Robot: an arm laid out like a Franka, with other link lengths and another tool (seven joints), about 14 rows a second.
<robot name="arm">
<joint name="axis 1" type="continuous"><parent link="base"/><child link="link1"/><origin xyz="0 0 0.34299" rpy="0 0 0"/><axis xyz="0 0 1"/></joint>
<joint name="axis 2" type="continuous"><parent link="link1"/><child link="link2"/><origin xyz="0 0 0" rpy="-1.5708 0 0"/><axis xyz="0 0 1"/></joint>
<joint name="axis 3" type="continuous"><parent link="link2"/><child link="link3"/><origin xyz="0 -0.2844 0" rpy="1.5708 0 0"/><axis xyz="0 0 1"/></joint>
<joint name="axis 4" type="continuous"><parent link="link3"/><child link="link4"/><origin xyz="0.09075 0 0" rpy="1.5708 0 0"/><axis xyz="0 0 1"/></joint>
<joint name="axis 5" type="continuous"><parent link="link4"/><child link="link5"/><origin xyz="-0.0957 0.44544 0" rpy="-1.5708 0 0"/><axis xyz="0 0 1"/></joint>
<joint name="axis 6" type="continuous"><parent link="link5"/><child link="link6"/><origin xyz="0 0 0" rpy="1.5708 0 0"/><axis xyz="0 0 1"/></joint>
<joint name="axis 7" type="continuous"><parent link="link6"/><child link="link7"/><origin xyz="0.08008 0 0" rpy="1.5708 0 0"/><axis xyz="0 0 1"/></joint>
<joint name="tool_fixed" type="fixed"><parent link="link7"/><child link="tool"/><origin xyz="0.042 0.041 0.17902" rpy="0 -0.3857 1.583"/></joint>
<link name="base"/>
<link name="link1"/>
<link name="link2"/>
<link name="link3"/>
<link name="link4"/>
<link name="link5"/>
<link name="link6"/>
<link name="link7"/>
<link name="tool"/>
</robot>
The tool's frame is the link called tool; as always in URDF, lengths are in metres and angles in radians. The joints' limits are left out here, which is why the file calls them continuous.
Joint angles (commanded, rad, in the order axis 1, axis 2, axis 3, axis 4, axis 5, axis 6, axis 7), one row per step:
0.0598, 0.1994, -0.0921, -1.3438, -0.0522, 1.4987, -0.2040
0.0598, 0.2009, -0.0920, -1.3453, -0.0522, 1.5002, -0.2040
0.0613, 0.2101, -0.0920, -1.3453, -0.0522, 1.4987, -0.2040
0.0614, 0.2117, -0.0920, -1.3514, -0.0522, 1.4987, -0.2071
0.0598, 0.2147, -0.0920, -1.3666, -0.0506, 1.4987, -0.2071
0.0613, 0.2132, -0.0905, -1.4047, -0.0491, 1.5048, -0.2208
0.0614, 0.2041, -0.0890, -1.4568, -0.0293, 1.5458, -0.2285
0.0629, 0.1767, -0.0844, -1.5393, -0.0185, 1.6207, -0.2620
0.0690, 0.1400, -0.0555, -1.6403, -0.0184, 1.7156, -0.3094
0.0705, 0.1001, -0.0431, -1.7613, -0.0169, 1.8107, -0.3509
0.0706, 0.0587, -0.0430, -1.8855, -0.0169, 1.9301, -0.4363
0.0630, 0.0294, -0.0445, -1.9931, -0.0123, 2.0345, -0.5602
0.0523, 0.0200, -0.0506, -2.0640, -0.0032, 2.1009, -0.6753
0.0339, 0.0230, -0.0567, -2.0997, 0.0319, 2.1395, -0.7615
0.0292, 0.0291, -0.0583, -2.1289, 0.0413, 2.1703, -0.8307
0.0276, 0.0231, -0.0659, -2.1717, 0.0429, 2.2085, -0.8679
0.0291, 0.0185, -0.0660, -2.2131, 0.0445, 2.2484, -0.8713
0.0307, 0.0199, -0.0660, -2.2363, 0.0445, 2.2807, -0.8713
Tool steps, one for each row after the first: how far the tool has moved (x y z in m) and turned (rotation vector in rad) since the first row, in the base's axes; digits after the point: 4 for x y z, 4 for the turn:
0.0004, 0.0001, -0.0017, -0.0001, 0.0015, 0.0002
0.0019, 0.0012, -0.0084, -0.0006, 0.0122, 0.0016
0.0018, 0.0014, -0.0130, -0.0003, 0.0201, 0.0046
0.0009, 0.0005, -0.0237, 0.0016, 0.0382, 0.0028
-0.0016, 0.0032, -0.0435, 0.0055, 0.0696, 0.0190
-0.0011, 0.0079, -0.0627, 0.0271, 0.0714, 0.0290
-0.0008, 0.0150, -0.0823, 0.0426, 0.0530, 0.0696
-0.0014, 0.0410, -0.1038, 0.0505, 0.0256, 0.1540
-0.0098, 0.0526, -0.1344, 0.0568, 0.0137, 0.2107
-0.0173, 0.0573, -0.1627, 0.0587, -0.0190, 0.2991
-0.0262, 0.0586, -0.1913, 0.0630, -0.0406, 0.4141
-0.0347, 0.0547, -0.2168, 0.0711, -0.0430, 0.5085
-0.0393, 0.0460, -0.2338, 0.0995, -0.0498, 0.5514
-0.0439, 0.0464, -0.2499, 0.1076, -0.0465, 0.6080
-0.0520, 0.0425, -0.2646, 0.1075, -0.0477, 0.6338
-0.0597, 0.0437, -0.2789, 0.1070, -0.0507, 0.6364
-0.0629, 0.0445, -0.2880, 0.1033, -0.0577, 0.6374

